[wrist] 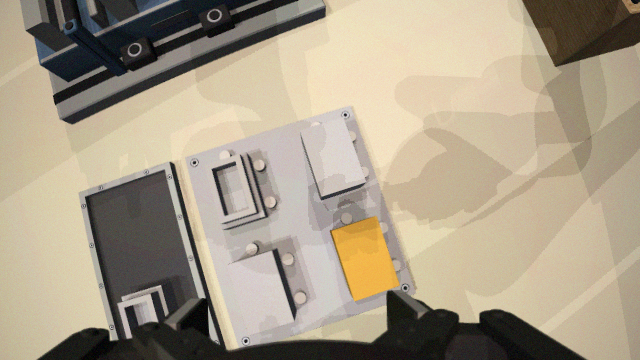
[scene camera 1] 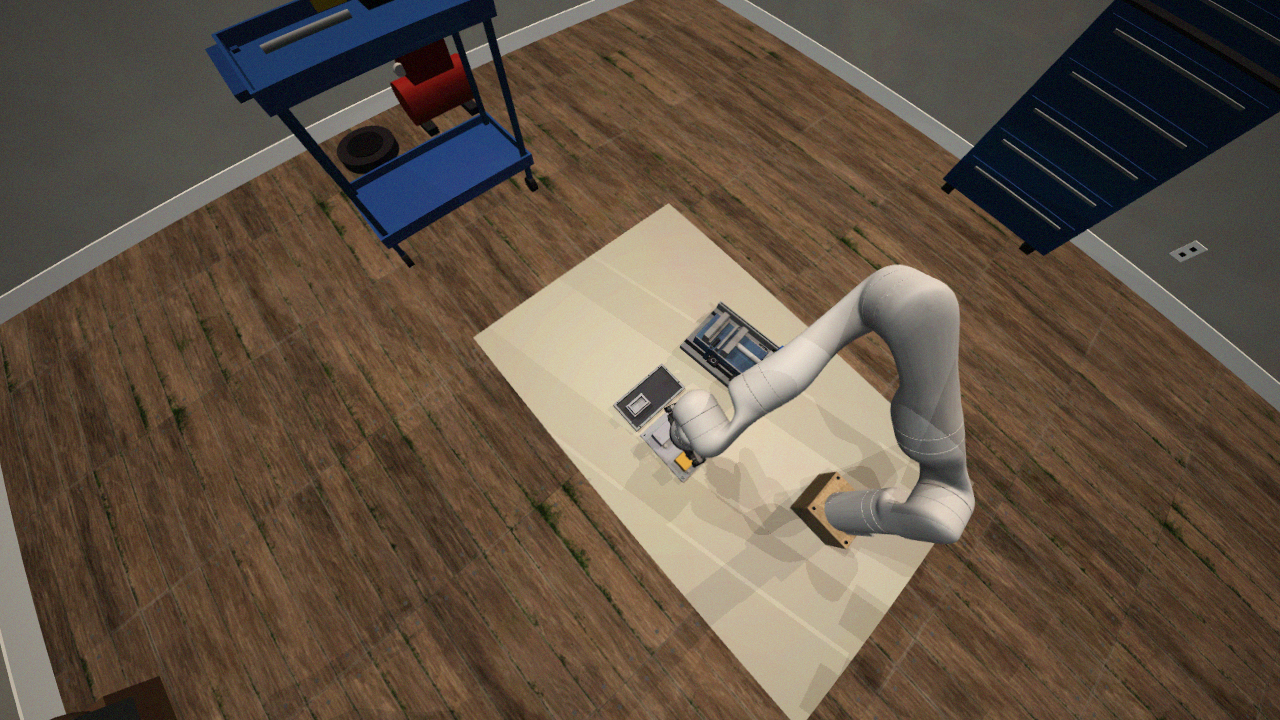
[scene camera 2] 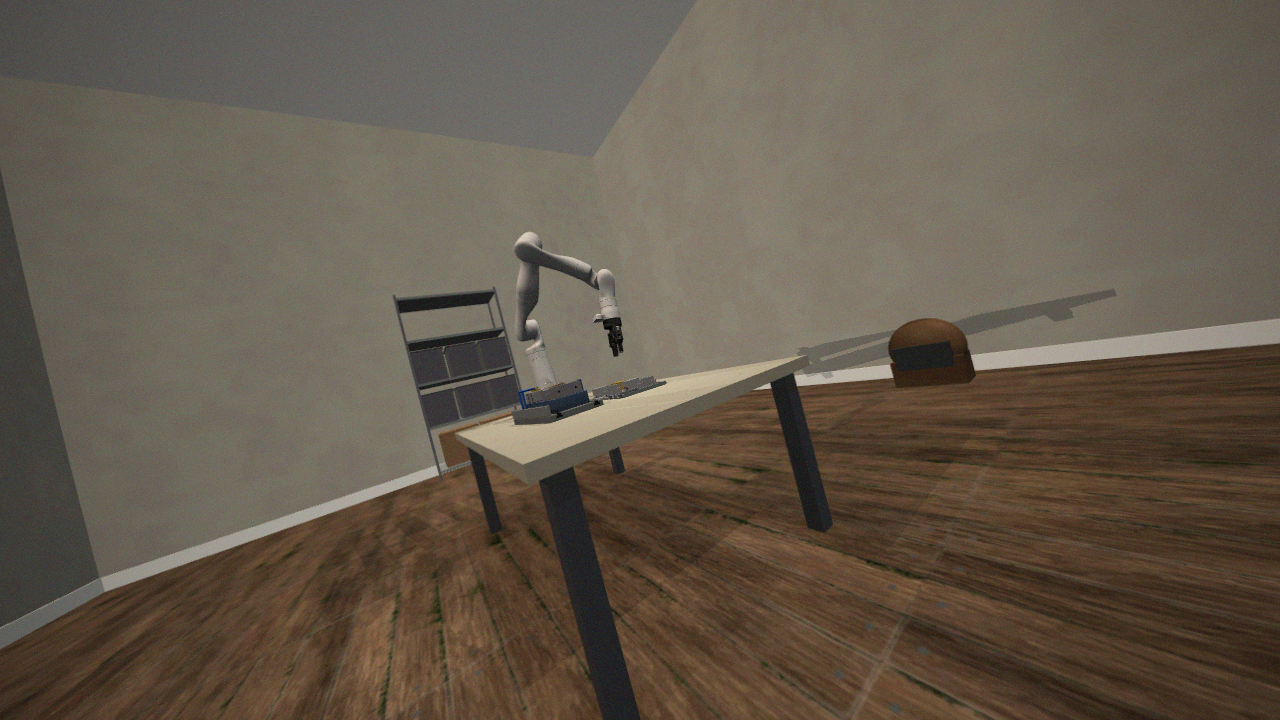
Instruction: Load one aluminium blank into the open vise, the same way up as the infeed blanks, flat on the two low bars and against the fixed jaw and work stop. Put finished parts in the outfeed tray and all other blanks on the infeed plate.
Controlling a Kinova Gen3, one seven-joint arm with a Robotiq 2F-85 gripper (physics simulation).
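Pixels of known places: gripper, fingertip midpoint: (wrist: 298, 316) (scene camera 2: 618, 354); arm's base at its link origin: (scene camera 1: 841, 511) (scene camera 2: 548, 387).
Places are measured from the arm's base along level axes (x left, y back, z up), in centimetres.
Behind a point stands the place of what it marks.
On the light grey infeed plate (wrist: 310, 240) @[y -38.6, x 16.6, z -8.9 cm] (scene camera 1: 657, 452) @[y -40.9, x 24.1, z -8.9 cm], in the wrist view, stand two plain light-grey blocks, one at the upper right (wrist: 334, 157) @[y -34.7, x 10.5, z -5.3 cm] and one at the lower left (wrist: 262, 290) @[y -43.3, x 19.3, z -5.3 cm]. An orange block (wrist: 365, 257) @[y -34.6, x 19.1, z -5.3 cm] is at the lower right. A stepped grey part with a rectangular pocket (wrist: 242, 187) @[y -43.0, x 10.5, z -6.8 cm] is at the upper left. A similar pocketed part (wrist: 140, 310) @[y -54.8, x 18.6, z -7.0 cm] (scene camera 1: 637, 405) @[y -54.2, x 20.2, z -7.0 cm] lies in the dark outfeed tray (wrist: 135, 225) @[y -54.6, x 10.8, z -9.1 cm] (scene camera 1: 662, 385) @[y -54.5, x 10.3, z -9.1 cm]. The blue and grey vise (scene camera 1: 725, 344) @[y -51.2, x -10.7, z -3.7 cm] (scene camera 2: 559, 400) @[y -60.1, x -15.4, z -4.4 cm] is cut off in the wrist view. My gripper (wrist: 298, 316) @[y -39.8, x 19.5, z 5.6 cm] (scene camera 2: 616, 351) @[y -39.8, x 19.5, z 5.6 cm] is open and empty, above the table.
Two black blocks with ringed tops (wrist: 137, 52) @[y -49.9, x -5.1, z -6.0 cm] (wrist: 216, 19) @[y -41.6, x -6.1, z -6.0 cm] sit on the vise's base edge. The wooden arm base (wrist: 585, 30) @[y -6.6, x 4.9, z -4.2 cm] (scene camera 1: 827, 510) @[y -3.2, x 3.2, z 1.6 cm] stands beyond the plate. The tray and the plate lie side by side with a narrow gap. Short round pegs stand beside the blocks.
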